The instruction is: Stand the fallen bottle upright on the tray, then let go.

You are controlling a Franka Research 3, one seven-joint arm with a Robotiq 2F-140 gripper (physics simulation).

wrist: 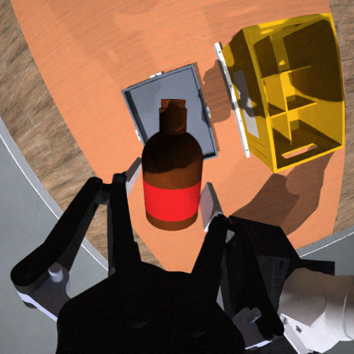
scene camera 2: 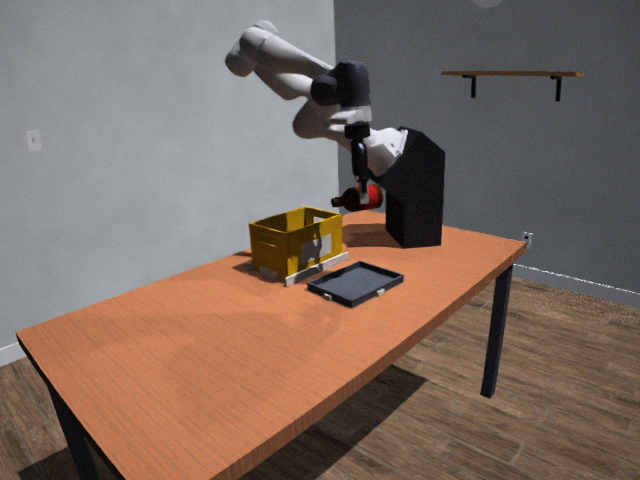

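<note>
A brown bottle [scene camera 2: 352, 199] [wrist: 173, 165] with a red label lies roughly horizontal in the air, its neck pointing left in the scene view and away from the gripper in the wrist view. My gripper [scene camera 2: 363, 195] [wrist: 171, 179] is shut on the bottle around its label, with a finger on either side. It holds the bottle well above the table. The dark grey tray [scene camera 2: 353, 301] [wrist: 204, 111] lies on the table with no bottle standing in it. In the wrist view the bottle's neck covers part of the tray.
A yellow crate [scene camera 2: 267, 254] [wrist: 258, 92] with inner dividers stands beside the tray, with a white strip [scene camera 2: 316, 269] [wrist: 232, 100] along its base on the tray's side. The robot's black base [scene camera 2: 418, 196] is at the far end of the wooden table [scene camera 2: 206, 361].
</note>
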